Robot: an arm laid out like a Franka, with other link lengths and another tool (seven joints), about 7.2 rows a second.
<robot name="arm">
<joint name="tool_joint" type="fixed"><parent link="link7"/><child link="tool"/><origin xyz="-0.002 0.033 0.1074" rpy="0 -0.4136 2.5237"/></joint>
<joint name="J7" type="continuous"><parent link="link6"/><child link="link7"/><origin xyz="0 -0.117 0" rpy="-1.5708 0 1.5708"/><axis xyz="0 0 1"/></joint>
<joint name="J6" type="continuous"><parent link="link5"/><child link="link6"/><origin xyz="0 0 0" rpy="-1.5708 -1.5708 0"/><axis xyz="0 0 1"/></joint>
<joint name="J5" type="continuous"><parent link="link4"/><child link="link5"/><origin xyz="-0.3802 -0.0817 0" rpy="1.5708 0 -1.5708"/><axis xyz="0 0 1"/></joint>
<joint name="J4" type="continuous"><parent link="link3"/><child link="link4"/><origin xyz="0.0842 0 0" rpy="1.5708 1.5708 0"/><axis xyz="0 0 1"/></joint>
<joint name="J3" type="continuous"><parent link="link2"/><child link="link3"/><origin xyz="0.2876 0 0" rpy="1.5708 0 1.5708"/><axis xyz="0 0 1"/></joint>
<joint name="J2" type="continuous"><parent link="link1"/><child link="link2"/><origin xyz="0 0 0" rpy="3.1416 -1.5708 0"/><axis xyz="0 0 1"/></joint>
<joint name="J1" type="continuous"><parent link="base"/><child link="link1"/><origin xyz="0 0 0.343" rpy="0 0 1.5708"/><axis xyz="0 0 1"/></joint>
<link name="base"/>
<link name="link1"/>
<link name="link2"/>
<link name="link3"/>
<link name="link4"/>
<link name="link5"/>
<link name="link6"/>
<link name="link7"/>
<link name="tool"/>
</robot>
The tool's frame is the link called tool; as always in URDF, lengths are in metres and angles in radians. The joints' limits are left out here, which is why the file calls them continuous.
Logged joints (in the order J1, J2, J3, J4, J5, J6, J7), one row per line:
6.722, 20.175, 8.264, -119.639, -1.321, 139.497, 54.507
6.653, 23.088, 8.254, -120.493, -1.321, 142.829, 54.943
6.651, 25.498, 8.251, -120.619, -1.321, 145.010, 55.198
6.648, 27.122, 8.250, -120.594, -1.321, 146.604, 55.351
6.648, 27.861, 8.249, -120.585, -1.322, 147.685, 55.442
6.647, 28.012, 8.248, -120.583, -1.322, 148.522, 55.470
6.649, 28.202, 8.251, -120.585, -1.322, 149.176, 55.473
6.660, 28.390, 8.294, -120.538, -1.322, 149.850, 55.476
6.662, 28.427, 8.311, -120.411, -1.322, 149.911, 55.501
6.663, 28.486, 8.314, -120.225, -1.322, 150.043, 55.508
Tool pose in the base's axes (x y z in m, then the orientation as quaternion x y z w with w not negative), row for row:
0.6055, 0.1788, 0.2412, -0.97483, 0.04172, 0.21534, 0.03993
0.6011, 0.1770, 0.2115, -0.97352, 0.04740, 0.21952, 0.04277
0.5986, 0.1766, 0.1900, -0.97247, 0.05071, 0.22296, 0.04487
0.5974, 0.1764, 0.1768, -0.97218, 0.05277, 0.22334, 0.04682
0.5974, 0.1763, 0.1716, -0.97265, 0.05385, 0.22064, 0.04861
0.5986, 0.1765, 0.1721, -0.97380, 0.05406, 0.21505, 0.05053
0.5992, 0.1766, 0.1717, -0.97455, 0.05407, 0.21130, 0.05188
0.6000, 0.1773, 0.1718, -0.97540, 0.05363, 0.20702, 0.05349
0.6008, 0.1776, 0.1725, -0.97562, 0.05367, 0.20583, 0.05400
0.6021, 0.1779, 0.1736, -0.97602, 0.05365, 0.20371, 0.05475
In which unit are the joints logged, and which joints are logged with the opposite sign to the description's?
The joints are logged in degrees. Opposite sign: J5.
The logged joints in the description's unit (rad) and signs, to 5 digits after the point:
0.11732, 0.35212, 0.14423, -2.08809, 0.02306, 2.43468, 0.95133
0.11612, 0.40296, 0.14406, -2.10300, 0.02306, 2.49284, 0.95894
0.11608, 0.44502, 0.14401, -2.10520, 0.02306, 2.53090, 0.96339
0.11603, 0.47337, 0.14399, -2.10476, 0.02306, 2.55872, 0.96606
0.11603, 0.48627, 0.14397, -2.10461, 0.02307, 2.57759, 0.96765
0.11601, 0.48890, 0.14395, -2.10457, 0.02307, 2.59220, 0.96813
0.11605, 0.49222, 0.14401, -2.10461, 0.02307, 2.60361, 0.96819
0.11624, 0.49550, 0.14476, -2.10378, 0.02307, 2.61538, 0.96824
0.11627, 0.49614, 0.14505, -2.10157, 0.02307, 2.61644, 0.96868
0.11629, 0.49717, 0.14511, -2.09832, 0.02307, 2.61874, 0.96880

